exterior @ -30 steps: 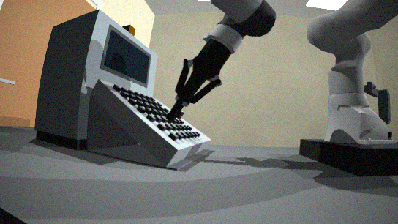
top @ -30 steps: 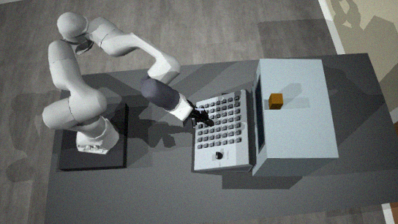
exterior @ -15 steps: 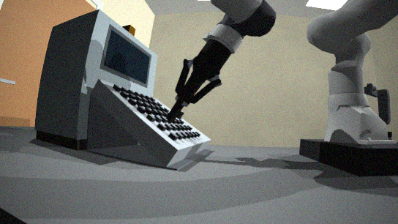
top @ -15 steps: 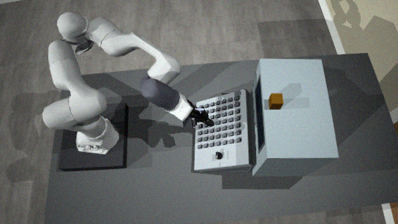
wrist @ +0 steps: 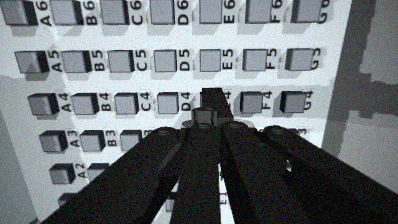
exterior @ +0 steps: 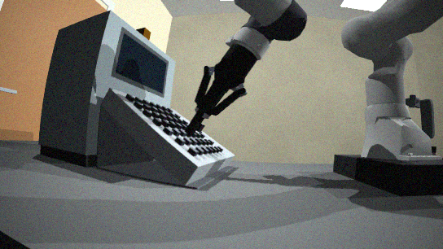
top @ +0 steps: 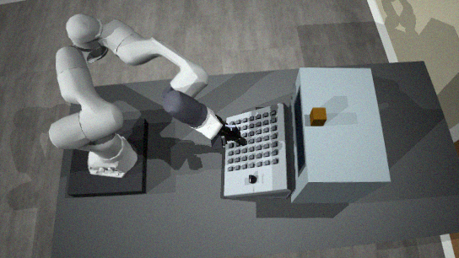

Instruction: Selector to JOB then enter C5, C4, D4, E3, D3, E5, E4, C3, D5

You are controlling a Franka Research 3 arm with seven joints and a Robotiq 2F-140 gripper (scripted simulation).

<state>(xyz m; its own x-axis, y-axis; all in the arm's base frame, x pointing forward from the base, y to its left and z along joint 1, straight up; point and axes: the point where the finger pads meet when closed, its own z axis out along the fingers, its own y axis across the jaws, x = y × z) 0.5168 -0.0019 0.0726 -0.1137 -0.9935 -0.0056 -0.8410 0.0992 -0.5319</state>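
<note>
The E5 key is 2 cm ahead of my hand, 4 cm to the right of it and 3 cm below it. Round my hand: E6 key 1 cm ahead, 7 cm to the right, 3 cm below; then D6 key 4 cm ahead, 7 cm to the right, 1 cm below; then sloped keypad 7 cm ahead, 6 cm to the right, 5 cm below.
</note>
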